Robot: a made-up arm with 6 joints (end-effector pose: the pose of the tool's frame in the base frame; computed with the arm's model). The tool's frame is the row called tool.
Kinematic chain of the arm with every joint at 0, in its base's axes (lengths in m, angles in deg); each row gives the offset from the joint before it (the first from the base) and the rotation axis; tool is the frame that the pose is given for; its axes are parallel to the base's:
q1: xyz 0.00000 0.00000 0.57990 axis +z
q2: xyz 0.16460 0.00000 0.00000 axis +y
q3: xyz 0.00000 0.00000 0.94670 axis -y
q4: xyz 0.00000 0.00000 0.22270 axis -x
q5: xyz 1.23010 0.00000 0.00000 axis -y
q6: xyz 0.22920 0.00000 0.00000 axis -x
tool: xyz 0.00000 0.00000 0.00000
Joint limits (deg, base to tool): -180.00..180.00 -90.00..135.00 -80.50..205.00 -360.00..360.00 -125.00..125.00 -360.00..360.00
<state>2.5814 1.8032 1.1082 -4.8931 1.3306 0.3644</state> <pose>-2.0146 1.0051 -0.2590 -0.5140 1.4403 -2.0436</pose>
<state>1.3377 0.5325 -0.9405 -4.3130 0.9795 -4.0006</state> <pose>0.0433 0.9413 0.0587 0.1774 2.3580 -0.8801</pose>
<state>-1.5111 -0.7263 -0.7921 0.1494 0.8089 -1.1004</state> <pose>0.0811 -0.9435 1.5823 0.2434 -1.1060 -0.8957</pose>
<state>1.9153 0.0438 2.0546 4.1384 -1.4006 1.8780</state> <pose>0.0399 -0.6729 2.5266 -1.0807 2.2363 -1.0241</pose>
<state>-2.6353 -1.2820 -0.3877 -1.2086 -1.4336 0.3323</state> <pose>0.1590 -0.1546 1.9222 0.3258 -0.1210 -1.4384</pose>
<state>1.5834 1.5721 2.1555 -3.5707 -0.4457 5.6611</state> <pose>0.0142 2.1387 1.6311 -0.9293 -1.4625 0.0241</pose>
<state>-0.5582 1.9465 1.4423 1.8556 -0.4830 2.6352</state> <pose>2.0003 -1.3695 -0.2386 1.5841 -0.6096 -1.0535</pose>
